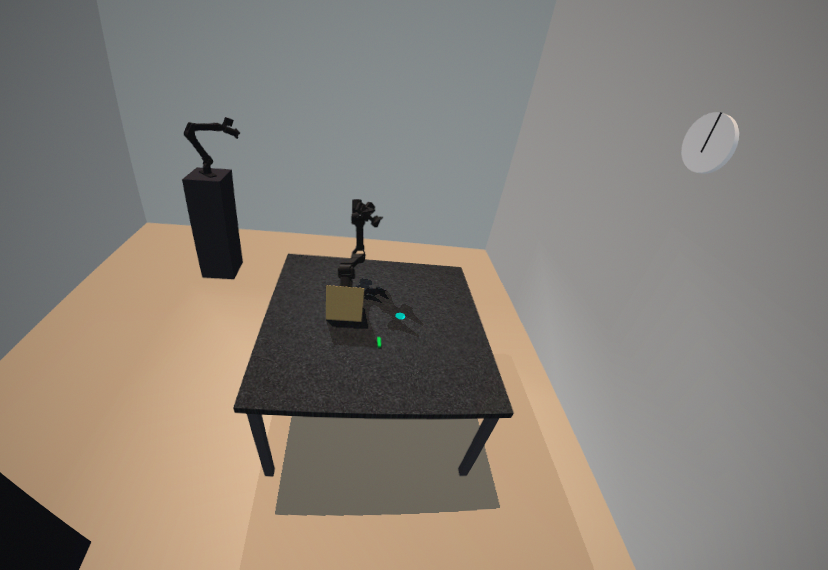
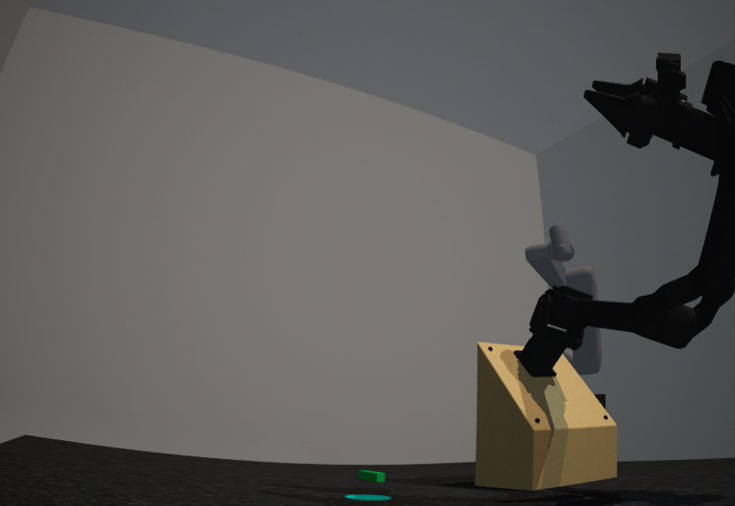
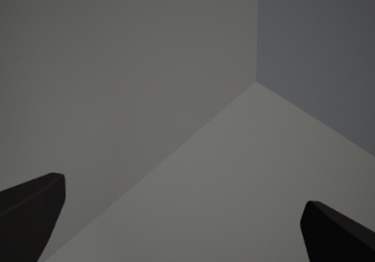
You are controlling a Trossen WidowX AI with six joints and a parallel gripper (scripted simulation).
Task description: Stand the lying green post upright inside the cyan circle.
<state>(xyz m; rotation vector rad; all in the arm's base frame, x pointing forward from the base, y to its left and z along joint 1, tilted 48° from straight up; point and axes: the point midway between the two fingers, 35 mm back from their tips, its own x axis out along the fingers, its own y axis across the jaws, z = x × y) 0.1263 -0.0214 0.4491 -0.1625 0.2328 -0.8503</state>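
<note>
My gripper tip is 52 cm above the green post, 51 cm to the left of it and 4 cm short of it. Round my gripper tip: cyan circle (53 cm below, 27 cm to the right, 18 cm ahead).
</note>
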